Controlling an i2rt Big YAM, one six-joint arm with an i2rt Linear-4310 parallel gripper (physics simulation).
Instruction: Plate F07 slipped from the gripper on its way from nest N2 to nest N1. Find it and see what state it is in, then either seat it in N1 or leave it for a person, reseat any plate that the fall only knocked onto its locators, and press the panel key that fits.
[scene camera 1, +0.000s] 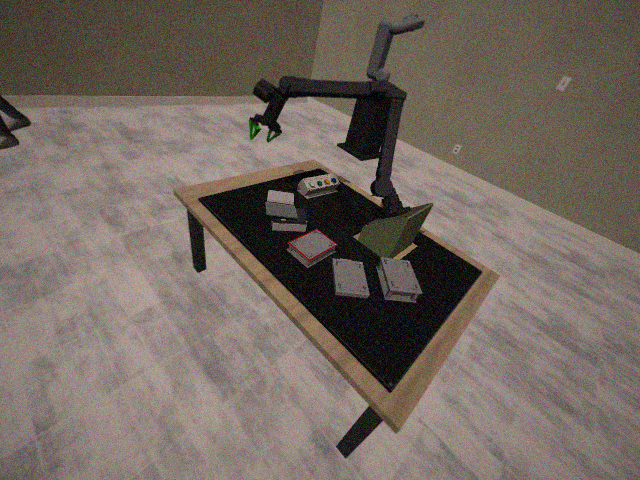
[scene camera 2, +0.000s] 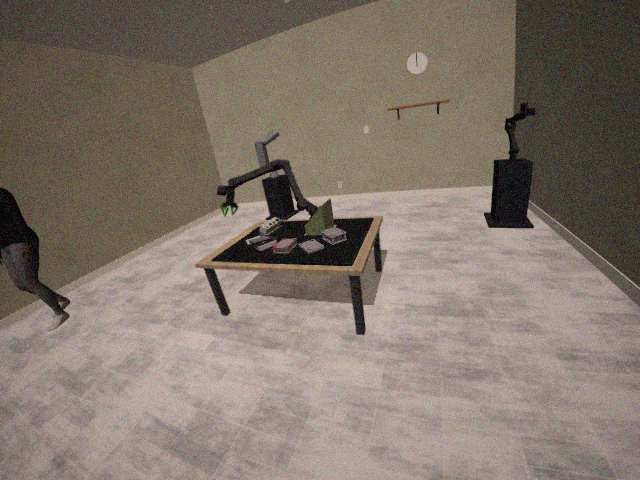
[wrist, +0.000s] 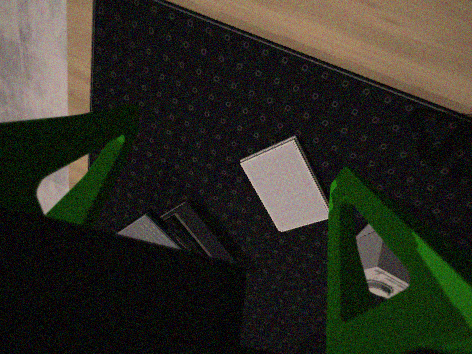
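Note:
A pale rectangular plate lies on the black mat, near the panel. Beside it a grey plate leans at a slant against a low grey block; the wrist view cuts most of this off. A red-edged plate sits on a base further along. The key panel has white, green, yellow and blue keys. My gripper is open and empty, high above the table's panel end. Plate and nest labels are not readable.
Two grey units lie past the red-edged plate. A green wedge-shaped screen stands near my arm's base. A person is at the left. Another arm's pedestal stands far right.

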